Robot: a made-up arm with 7 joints.
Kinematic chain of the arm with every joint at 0, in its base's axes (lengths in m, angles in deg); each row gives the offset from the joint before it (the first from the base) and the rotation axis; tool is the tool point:
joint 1: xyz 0 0 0.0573 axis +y
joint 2: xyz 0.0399 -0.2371 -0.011 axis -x
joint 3: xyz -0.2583 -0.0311 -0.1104 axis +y
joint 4: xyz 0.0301 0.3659 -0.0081 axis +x
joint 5: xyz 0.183 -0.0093 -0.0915 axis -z
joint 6: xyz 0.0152 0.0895 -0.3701 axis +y
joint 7: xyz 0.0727 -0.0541 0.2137 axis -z
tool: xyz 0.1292 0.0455 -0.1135
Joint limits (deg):
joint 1: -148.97..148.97
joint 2: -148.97..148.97
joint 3: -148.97..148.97
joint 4: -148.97..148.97
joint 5: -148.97..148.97
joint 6: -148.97..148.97
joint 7: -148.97..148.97
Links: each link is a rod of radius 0.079 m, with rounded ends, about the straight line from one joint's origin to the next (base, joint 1, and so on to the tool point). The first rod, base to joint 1, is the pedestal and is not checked.
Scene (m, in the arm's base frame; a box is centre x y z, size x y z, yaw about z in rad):
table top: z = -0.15
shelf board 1: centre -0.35 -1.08 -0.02 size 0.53 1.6 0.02 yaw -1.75
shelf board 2: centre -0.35 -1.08 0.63 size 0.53 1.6 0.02 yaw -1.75
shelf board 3: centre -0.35 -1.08 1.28 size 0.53 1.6 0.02 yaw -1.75
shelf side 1: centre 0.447 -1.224 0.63 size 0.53 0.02 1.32 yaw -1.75
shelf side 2: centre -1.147 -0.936 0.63 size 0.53 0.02 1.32 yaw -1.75
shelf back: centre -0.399 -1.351 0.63 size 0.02 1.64 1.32 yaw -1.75
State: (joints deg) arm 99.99 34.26 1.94 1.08 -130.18 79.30 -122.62
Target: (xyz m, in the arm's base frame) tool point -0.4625 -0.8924 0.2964
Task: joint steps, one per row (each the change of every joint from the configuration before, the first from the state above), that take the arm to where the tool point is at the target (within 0.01 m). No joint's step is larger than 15 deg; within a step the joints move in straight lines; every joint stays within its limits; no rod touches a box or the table.
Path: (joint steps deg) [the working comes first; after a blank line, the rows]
Joints at the target: 87.61 94.21 6.35 19.83 -126.25 104.72 -84.29
Straight joint move there: clear.

1: -2.48 11.99 0.88 3.75 0.79 5.08 7.67
2: -2.47 11.99 0.88 3.75 0.78 5.09 7.66
3: -2.48 11.99 0.89 3.75 0.79 5.08 7.67
4: -2.47 11.99 0.88 3.75 0.78 5.09 7.66
5: -2.48 11.99 0.88 3.75 0.79 5.08 7.67

